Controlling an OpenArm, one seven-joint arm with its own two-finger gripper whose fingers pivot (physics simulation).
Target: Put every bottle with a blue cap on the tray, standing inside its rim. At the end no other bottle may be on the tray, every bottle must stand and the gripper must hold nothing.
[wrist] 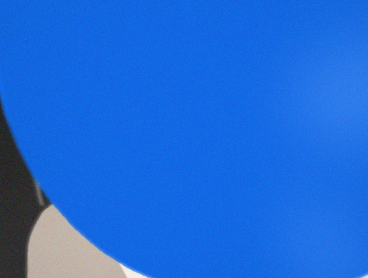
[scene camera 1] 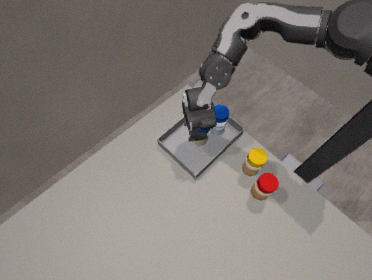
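Note:
My gripper [scene camera 1: 200, 136] is shut on a blue-capped bottle [scene camera 1: 201, 142] [wrist: 190, 130], whose cap fills most of the wrist view. In the scene view the fingers and the held bottle are over the tray [scene camera 1: 196, 174], and the fingers hide much of the bottle. I cannot tell whether its base touches the tray floor. Another blue-capped bottle [scene camera 1: 220, 118] stands inside the tray at its back, close to the right of the gripper.
A yellow-capped bottle [scene camera 1: 253, 161] and a red-capped bottle [scene camera 1: 264, 186] stand on the table [scene camera 1: 125, 210] to the right of the tray, outside its rim, near the table's right edge.

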